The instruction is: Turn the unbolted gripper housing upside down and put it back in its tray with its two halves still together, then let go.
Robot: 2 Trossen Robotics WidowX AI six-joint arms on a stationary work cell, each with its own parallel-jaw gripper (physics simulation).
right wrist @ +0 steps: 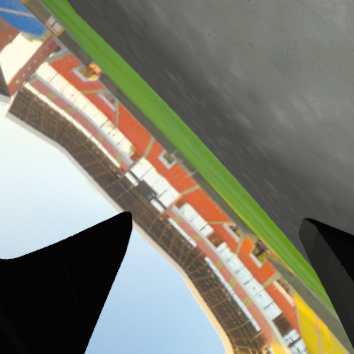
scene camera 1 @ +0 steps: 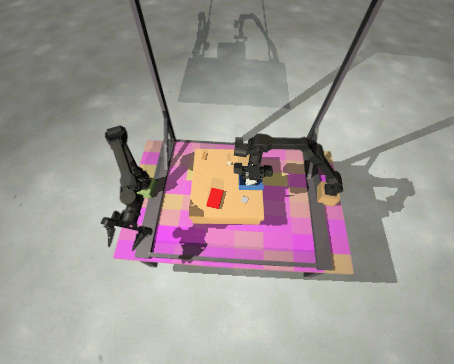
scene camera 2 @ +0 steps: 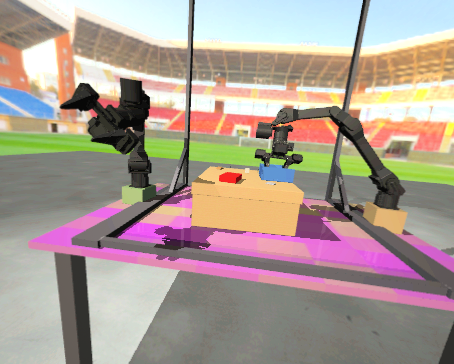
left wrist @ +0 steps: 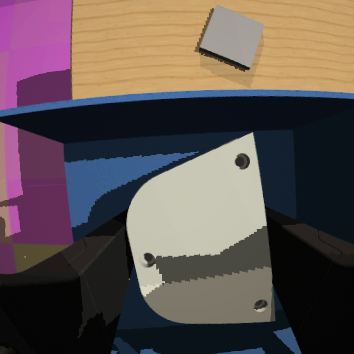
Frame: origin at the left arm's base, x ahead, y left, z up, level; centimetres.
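Where they show: left gripper, fingertip midpoint: point(scene camera 1: 250, 182) point(left wrist: 194, 213); right gripper, fingertip midpoint: point(right wrist: 217, 223) point(scene camera 1: 121, 249) point(scene camera 2: 76, 123); left arm's base, origin of the base link: point(scene camera 1: 330, 190) point(scene camera 2: 385, 206); right arm's base, origin of the base link: point(scene camera 1: 143, 184) point(scene camera 2: 139, 186).
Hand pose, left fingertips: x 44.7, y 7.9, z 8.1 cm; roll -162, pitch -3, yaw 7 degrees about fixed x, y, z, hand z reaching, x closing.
Each offset is from my left fingertips to the top centre of the thing.
The pale housing {dx +0.0, dy -0.8, dz +2.7 cm} point(scene camera 1: 251, 183) point(left wrist: 200, 210) lies in the blue tray {dx +0.1, dy -1.2, dz +4.3 cm} point(scene camera 1: 250, 187) point(scene camera 2: 277, 174) point(left wrist: 200, 94), its flat face with screw holes towards the left wrist camera; the seam between its halves is hidden. The tray walls hide it in scene camera 2. My left gripper point(scene camera 1: 252, 178) point(scene camera 2: 277, 164) point(left wrist: 194, 213) points down into the tray and is shut on the housing, one finger at each side. My right gripper point(scene camera 1: 122, 246) point(right wrist: 217, 223) is open and empty, away at the left of scene camera 1.
The tray stands on a wooden box {dx +11.9, dy +0.7, dz -1.0 cm} point(scene camera 1: 227, 215) point(scene camera 2: 245, 212). A red block {dx +15.7, dy +12.1, dz +1.0 cm} point(scene camera 1: 215, 198) point(scene camera 2: 230, 177) lies left of the tray. A small grey square piece {dx +1.4, dy +9.9, dz -0.7 cm} point(scene camera 1: 244, 199) point(scene camera 2: 271, 183) point(left wrist: 232, 37) lies just in front of it. Dark frame posts point(scene camera 1: 156, 65) point(scene camera 1: 345, 65) stand at both sides.
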